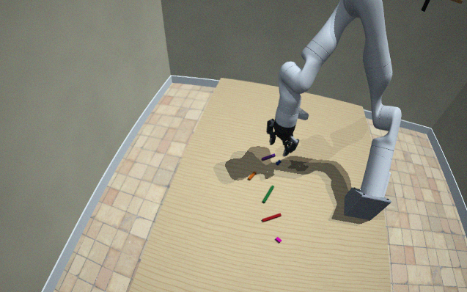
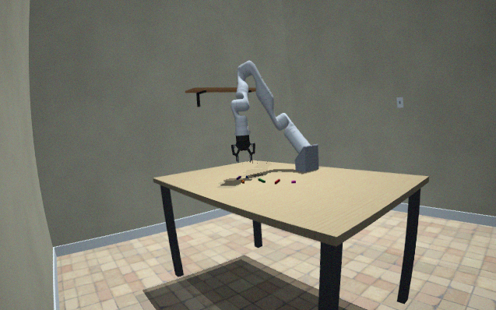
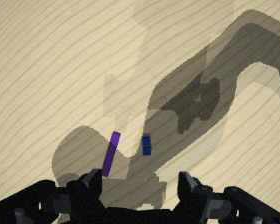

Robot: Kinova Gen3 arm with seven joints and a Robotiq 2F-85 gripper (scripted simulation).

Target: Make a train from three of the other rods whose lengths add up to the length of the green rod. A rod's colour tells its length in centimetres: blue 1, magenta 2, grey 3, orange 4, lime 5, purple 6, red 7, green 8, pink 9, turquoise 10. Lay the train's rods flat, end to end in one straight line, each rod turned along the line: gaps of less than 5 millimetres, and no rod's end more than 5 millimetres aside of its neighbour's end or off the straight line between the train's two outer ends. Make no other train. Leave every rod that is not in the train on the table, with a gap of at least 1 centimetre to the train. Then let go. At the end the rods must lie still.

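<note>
Now: hand 10 cm above the purple rod, 3 cm to the left of it and 3 cm short of it. From my hand the other things lie so: green rod: 15 cm to the left, 10 cm below, 1 cm ahead; then orange rod: 10 cm below, 8 cm to the left, 8 cm ahead; then red rod: 24 cm to the left, 10 cm below, 1 cm behind.
</note>
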